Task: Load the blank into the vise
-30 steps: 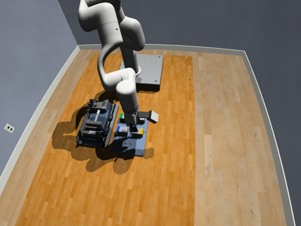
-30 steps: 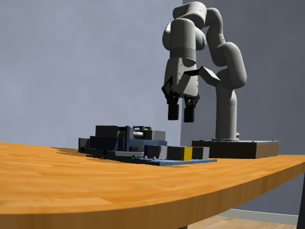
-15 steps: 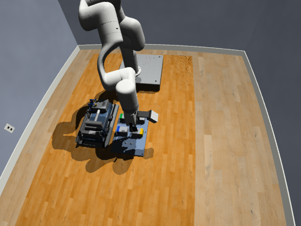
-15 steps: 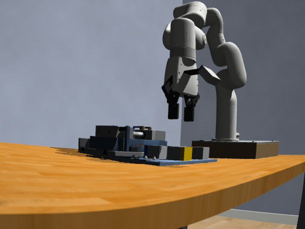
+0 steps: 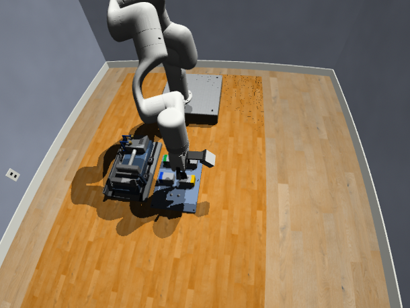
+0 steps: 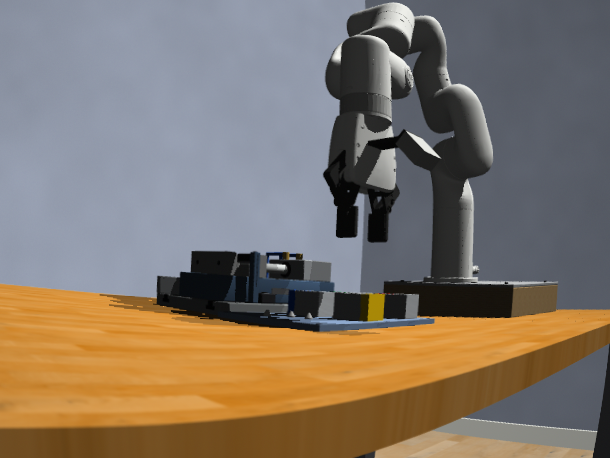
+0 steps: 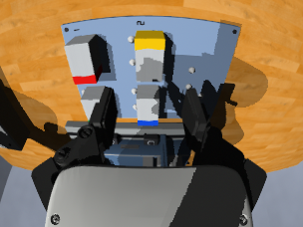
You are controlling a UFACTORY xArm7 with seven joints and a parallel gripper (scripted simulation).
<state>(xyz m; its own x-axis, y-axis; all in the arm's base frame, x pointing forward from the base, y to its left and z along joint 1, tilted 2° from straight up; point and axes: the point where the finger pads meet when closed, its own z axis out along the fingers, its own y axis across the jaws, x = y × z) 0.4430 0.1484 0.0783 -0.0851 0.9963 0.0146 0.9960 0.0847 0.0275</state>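
My gripper is now 11 cm above the yellow-ended blank. Also, from my hand: infeed plate: 5 cm to the right, 13 cm below; then blue-ended blank: 1 cm ahead, 9 cm to the right, 11 cm below; then red-ended blank: 9 cm behind, 1 cm to the right, 11 cm below.
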